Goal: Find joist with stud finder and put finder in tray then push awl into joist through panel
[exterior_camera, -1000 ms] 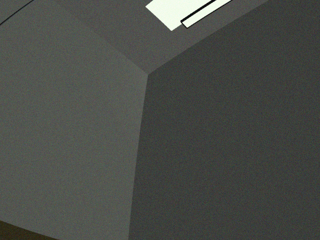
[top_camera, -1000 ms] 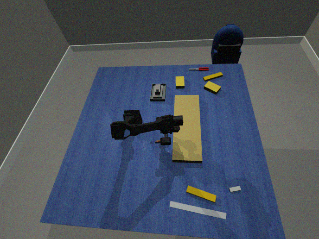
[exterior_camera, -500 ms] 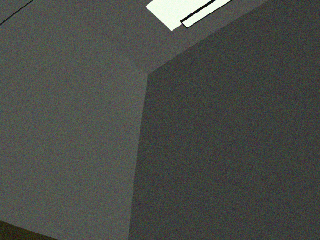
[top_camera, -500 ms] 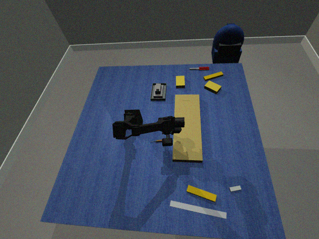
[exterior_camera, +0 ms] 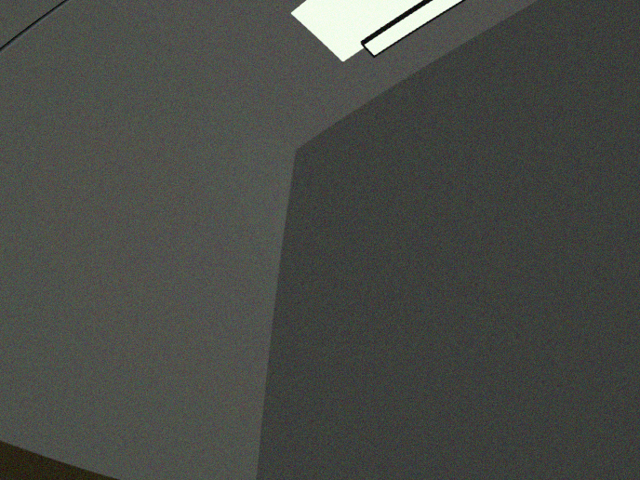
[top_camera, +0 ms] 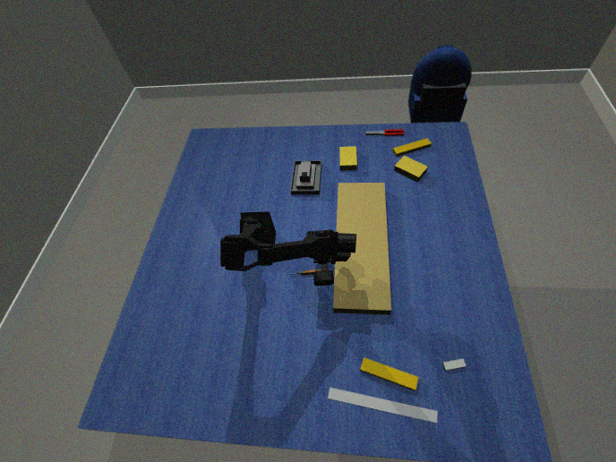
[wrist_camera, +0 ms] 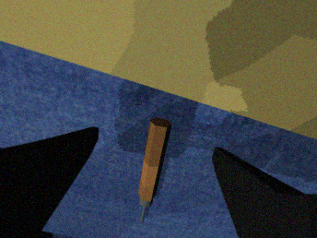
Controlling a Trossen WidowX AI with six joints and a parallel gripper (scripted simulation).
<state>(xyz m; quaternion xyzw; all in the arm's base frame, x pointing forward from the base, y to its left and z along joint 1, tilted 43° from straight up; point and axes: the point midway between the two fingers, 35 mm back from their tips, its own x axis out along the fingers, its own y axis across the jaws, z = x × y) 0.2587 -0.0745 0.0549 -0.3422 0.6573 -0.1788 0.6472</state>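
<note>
My gripper tip is now 60 mm past the orange-handled awl, 10 mm to the left of it and 10 mm above it. From my gripper tip the other things lie so: stud finder 400 mm to the left, 130 mm behind, 30 mm above; then square light 390 mm to the left, 130 mm behind, 50 mm above; then grey tray 420 mm to the left, 130 mm behind.
</note>
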